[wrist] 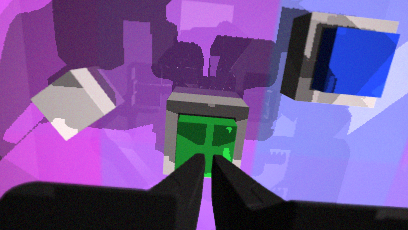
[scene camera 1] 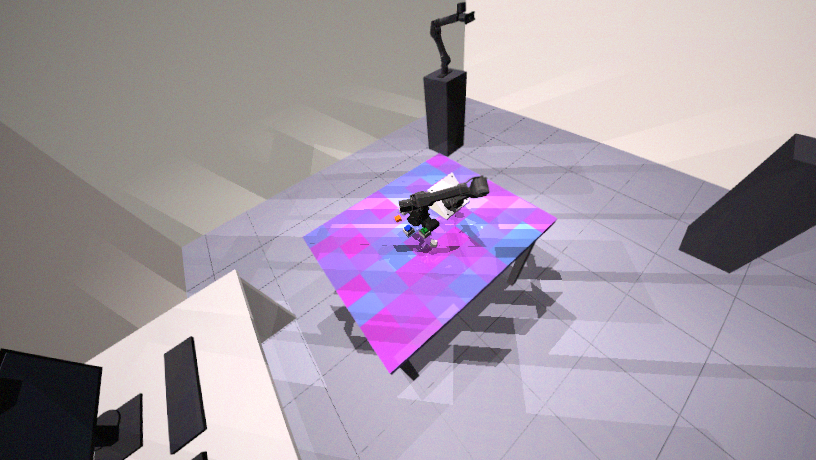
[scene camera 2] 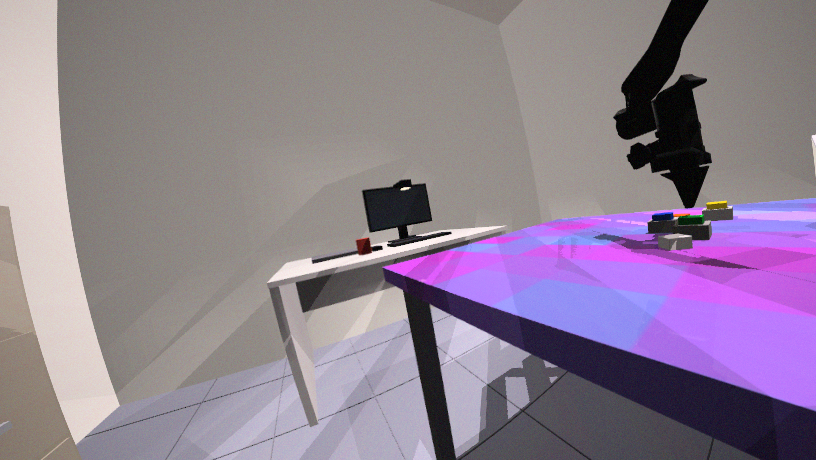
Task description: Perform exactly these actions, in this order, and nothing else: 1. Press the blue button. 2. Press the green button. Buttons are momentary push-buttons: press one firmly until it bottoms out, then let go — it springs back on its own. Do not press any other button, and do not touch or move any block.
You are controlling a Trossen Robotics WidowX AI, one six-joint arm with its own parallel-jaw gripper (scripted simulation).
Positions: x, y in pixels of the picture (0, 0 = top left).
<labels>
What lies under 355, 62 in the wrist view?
A blue button.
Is my gripper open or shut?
Shut.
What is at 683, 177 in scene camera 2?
My gripper.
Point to a white block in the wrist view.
At 74, 101
</labels>
